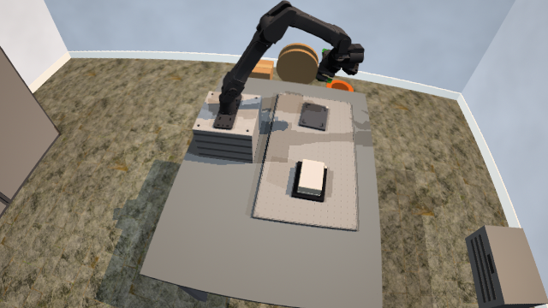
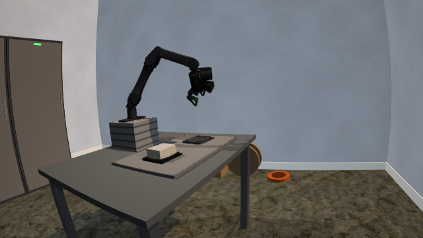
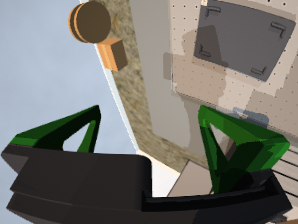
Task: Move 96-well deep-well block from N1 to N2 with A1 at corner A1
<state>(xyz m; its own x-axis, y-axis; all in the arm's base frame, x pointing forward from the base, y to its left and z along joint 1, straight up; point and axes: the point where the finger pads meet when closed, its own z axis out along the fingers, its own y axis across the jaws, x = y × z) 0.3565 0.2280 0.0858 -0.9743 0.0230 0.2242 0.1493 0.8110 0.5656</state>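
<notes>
The deep-well block lies 41 cm to the right of my hand, 21 cm below it and 1 cm behind it. Also, from my hand: nest N2 (23 cm below, 4 cm to the right); then nest N1 (41 cm to the right, 23 cm below, 1 cm behind).
</notes>
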